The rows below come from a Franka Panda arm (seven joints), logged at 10 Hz.
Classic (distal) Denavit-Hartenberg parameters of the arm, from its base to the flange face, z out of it. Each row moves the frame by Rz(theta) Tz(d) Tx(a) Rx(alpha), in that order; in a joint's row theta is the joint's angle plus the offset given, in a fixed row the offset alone. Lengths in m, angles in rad.
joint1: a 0  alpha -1.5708  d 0.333  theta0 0
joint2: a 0  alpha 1.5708  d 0  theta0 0
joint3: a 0.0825  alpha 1.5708  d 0.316  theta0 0
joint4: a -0.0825  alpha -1.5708  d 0  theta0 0
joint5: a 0  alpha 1.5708  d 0.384  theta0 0
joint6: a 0.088  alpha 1.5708  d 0  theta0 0
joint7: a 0  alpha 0  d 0.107  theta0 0
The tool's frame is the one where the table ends.
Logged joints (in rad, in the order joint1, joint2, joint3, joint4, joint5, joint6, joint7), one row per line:
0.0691, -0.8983, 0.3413, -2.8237, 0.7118, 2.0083, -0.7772
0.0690, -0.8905, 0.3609, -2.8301, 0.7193, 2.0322, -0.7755
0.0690, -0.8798, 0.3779, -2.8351, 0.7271, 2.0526, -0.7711
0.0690, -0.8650, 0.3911, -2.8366, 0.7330, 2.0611, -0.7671
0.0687, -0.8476, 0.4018, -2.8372, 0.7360, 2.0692, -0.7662
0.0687, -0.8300, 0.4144, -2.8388, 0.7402, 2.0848, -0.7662
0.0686, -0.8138, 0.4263, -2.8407, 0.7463, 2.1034, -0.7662
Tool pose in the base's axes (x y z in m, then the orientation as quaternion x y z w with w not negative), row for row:
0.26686, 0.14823, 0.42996, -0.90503, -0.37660, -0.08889, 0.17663
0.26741, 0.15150, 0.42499, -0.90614, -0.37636, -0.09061, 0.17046
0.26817, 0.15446, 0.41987, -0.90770, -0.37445, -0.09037, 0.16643
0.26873, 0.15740, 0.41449, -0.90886, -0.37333, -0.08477, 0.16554
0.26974, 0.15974, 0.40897, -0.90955, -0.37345, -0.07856, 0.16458
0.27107, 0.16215, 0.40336, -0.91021, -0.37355, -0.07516, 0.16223
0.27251, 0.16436, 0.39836, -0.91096, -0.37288, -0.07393, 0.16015
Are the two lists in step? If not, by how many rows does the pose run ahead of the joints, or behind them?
They are in step.
